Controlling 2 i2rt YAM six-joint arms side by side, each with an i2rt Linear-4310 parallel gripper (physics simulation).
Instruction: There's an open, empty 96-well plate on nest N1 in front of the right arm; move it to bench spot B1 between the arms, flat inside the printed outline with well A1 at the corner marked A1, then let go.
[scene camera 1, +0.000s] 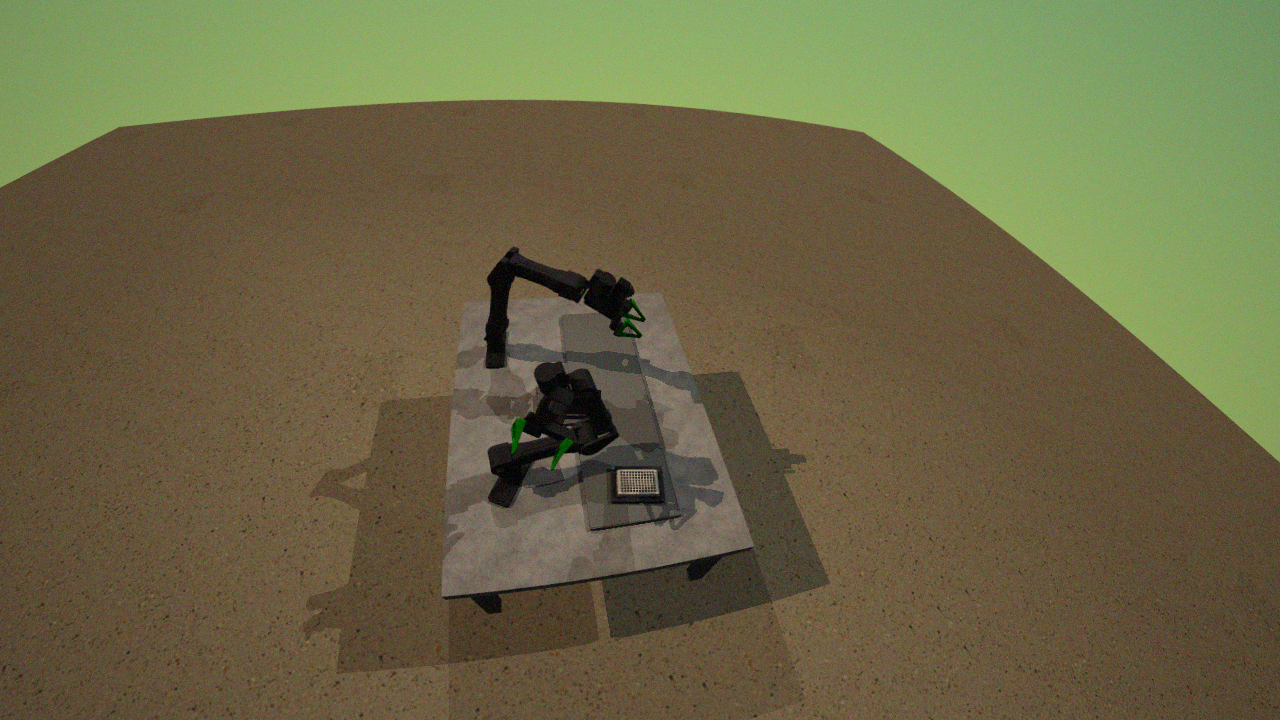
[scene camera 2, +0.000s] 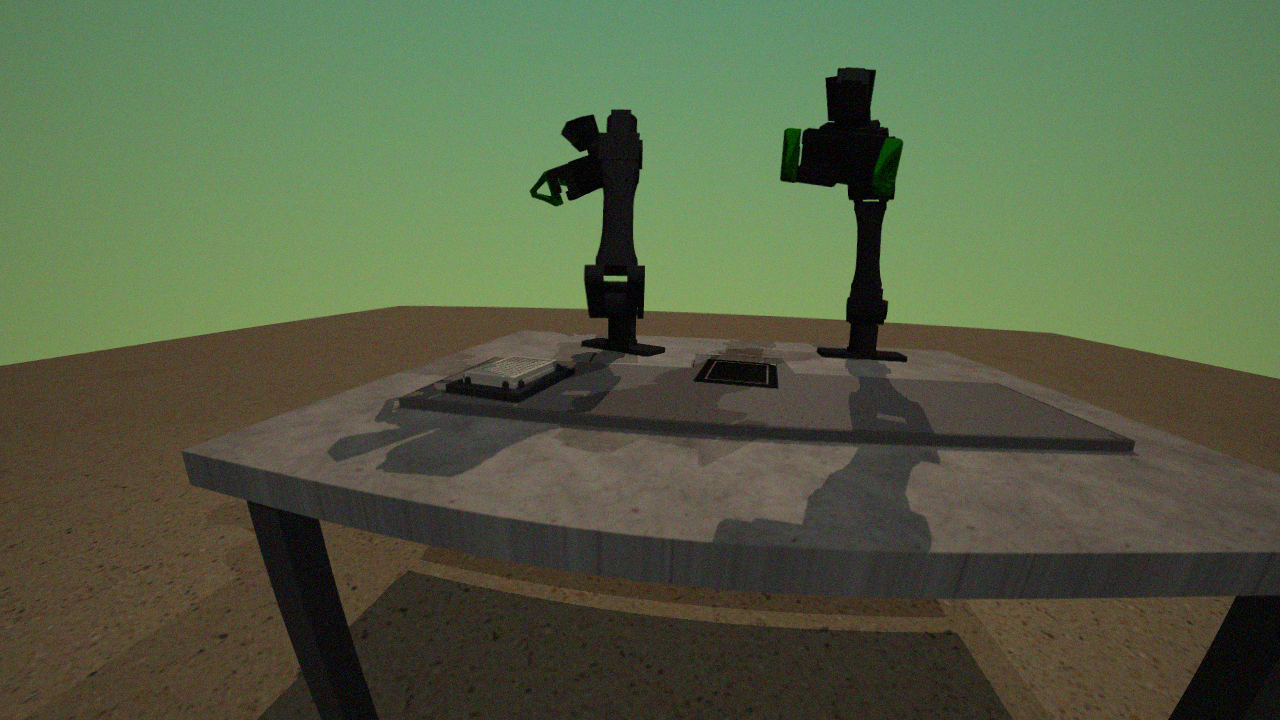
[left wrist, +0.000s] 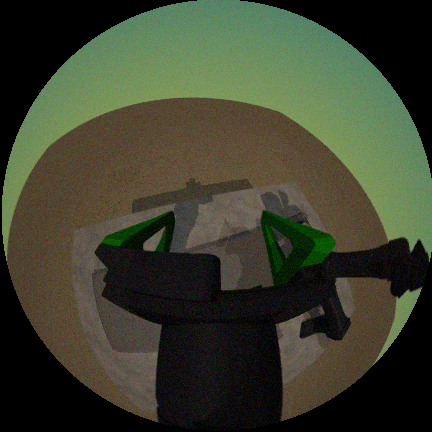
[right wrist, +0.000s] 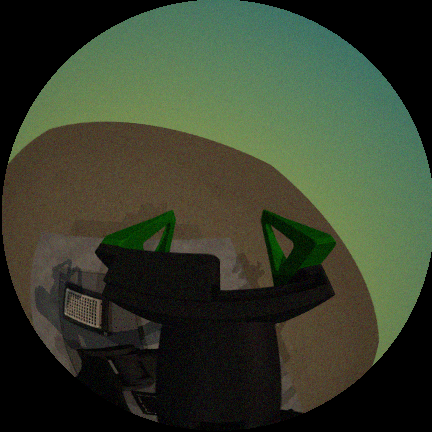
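Seen in the pictures: left gripper, fingertip midpoint: (scene camera 1: 643, 328) (scene camera 2: 828, 172) (left wrist: 217, 214); right gripper, fingertip midpoint: (scene camera 1: 532, 462) (scene camera 2: 545, 187) (right wrist: 217, 214); left arm's base, link origin: (scene camera 1: 496, 348) (scene camera 2: 861, 356); right arm's base, link origin: (scene camera 1: 511, 476) (scene camera 2: 621, 348) (left wrist: 316, 324).
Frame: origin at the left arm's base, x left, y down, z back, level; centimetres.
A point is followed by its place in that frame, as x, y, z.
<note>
A pale 96-well plate (scene camera 1: 636, 481) @(-62.7, -3.7, -45.3) (scene camera 2: 512, 370) @(-62.0, -3.7, -47.8) (right wrist: 83, 307) @(-63.1, -3.6, -44.7) sits flat on the dark nest N1 (scene camera 1: 662, 498) @(-68.7, -2.5, -52.5) (scene camera 2: 463, 387) @(-66.5, -2.3, -53.5). Bench spot B1 (scene camera 2: 737, 372) @(-30.3, -1.5, -30.7) is a black patch with a printed light outline in scene camera 2; its A1 mark is too small to read. My right gripper (scene camera 1: 535, 458) @(-70.2, -34.8, -16.5) (scene camera 2: 539, 190) @(-70.2, -34.8, -16.5) (right wrist: 217, 214) @(-70.2, -34.8, -16.5) is open and empty, high above the table and away from the plate. My left gripper (scene camera 1: 639, 324) @(-22.2, -29.3, -51.4) (scene camera 2: 836, 161) @(-22.2, -29.3, -51.4) (left wrist: 217, 214) @(-22.2, -29.3, -51.4) is open and empty, high above the far end of the board in scene camera 1.
A thin grey board (scene camera 1: 617, 402) @(-30.4, -1.3, -44.1) (scene camera 2: 850, 416) @(-16.9, -1.3, -50.1) lies along the table (scene camera 1: 528, 564) @(-83.5, 0.0, -11.7) (scene camera 2: 581, 501) @(-43.3, 0.0, -72.7) and bears the nest. Both arms stand at one long side of the table. In the left wrist view, the right arm (left wrist: 360, 263) @(-47.9, -28.4, -34.0) shows at the right. Arm shadows cross the board.
</note>
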